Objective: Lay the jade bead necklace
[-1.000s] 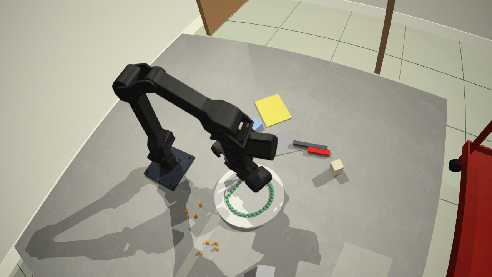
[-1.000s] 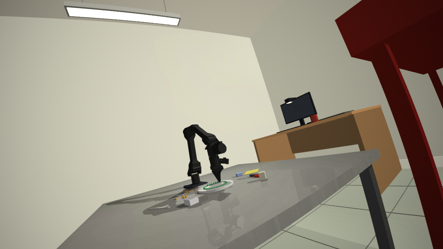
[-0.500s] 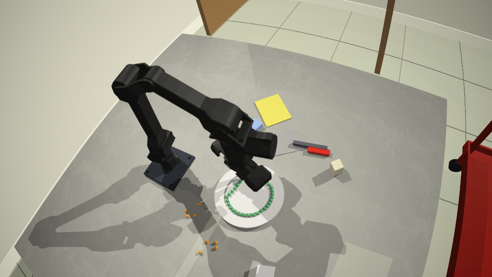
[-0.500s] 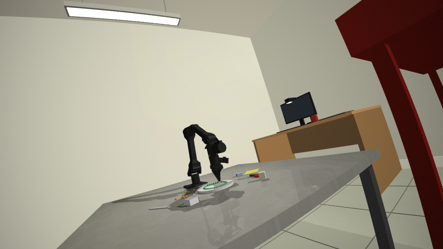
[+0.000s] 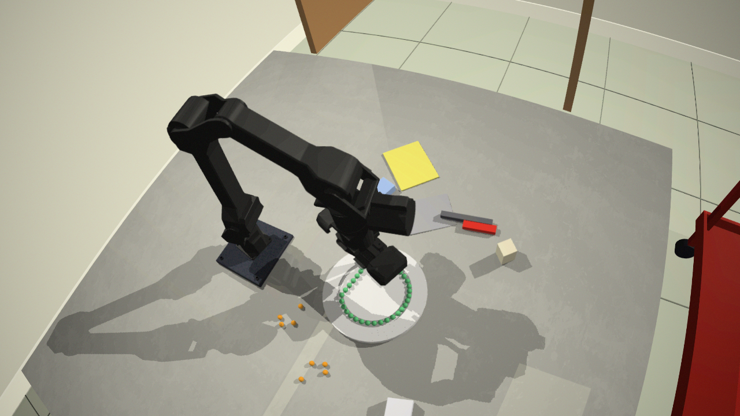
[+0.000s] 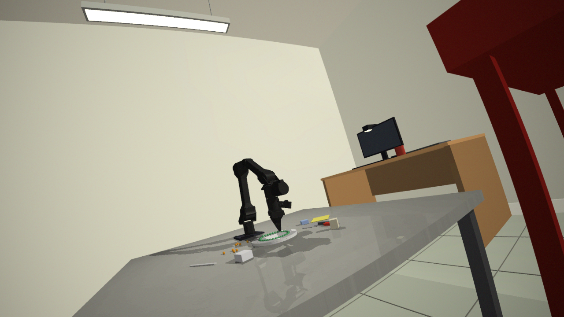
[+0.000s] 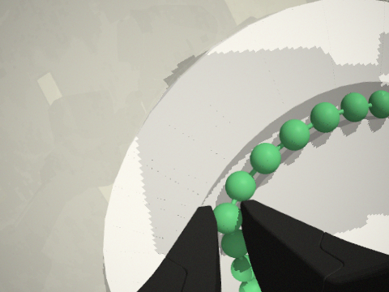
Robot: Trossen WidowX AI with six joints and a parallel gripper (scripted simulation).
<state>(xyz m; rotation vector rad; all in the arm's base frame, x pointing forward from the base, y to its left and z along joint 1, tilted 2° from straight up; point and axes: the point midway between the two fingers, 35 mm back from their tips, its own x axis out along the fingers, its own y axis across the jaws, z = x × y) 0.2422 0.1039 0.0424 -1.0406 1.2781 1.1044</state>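
Now: the inner disc 5 cm ahead of my gripper tip, 4 cm to the right of it and 1 cm below it. The rest, counted from my gripper tip: blue cube (16 cm to the left, 8 cm behind, 1 cm below); grey sheet (16 cm to the left, 3 cm ahead, 2 cm below); bead board (5 cm ahead, 4 cm to the right, 1 cm below).
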